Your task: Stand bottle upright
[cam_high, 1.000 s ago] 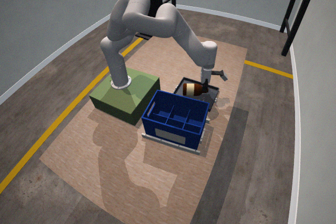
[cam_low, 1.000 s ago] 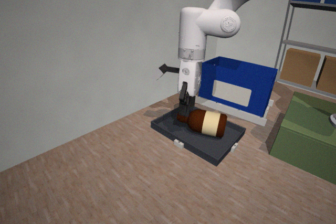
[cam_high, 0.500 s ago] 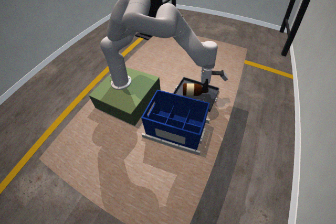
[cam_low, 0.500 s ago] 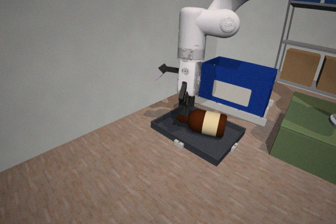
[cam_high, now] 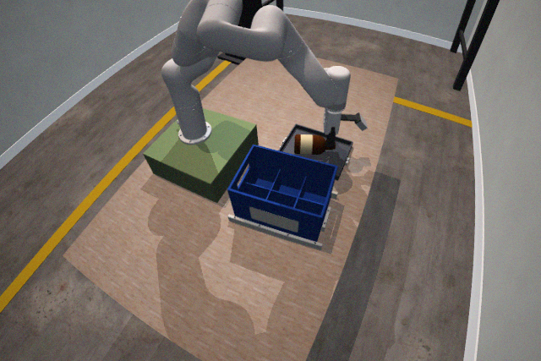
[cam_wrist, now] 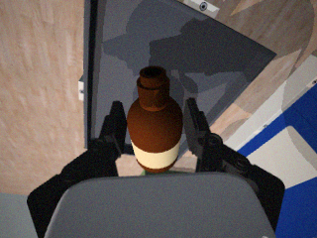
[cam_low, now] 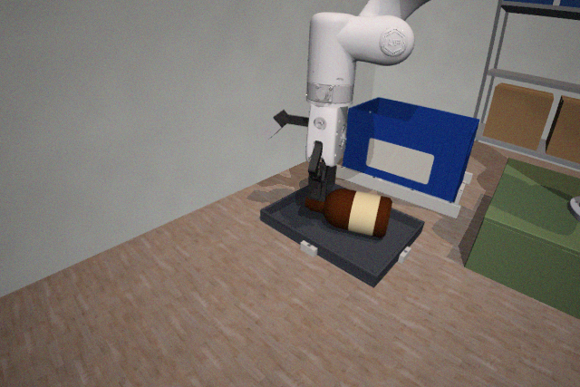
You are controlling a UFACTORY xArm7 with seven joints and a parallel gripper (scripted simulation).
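Now: hand 4 cm past the brown bottle, 4 cm above it and 3 cm to the left of it. Also, from my hand: dark grey tray 7 cm below, 4 cm behind, 2 cm to the right; blue crate 30 cm to the right, 1 cm ahead.
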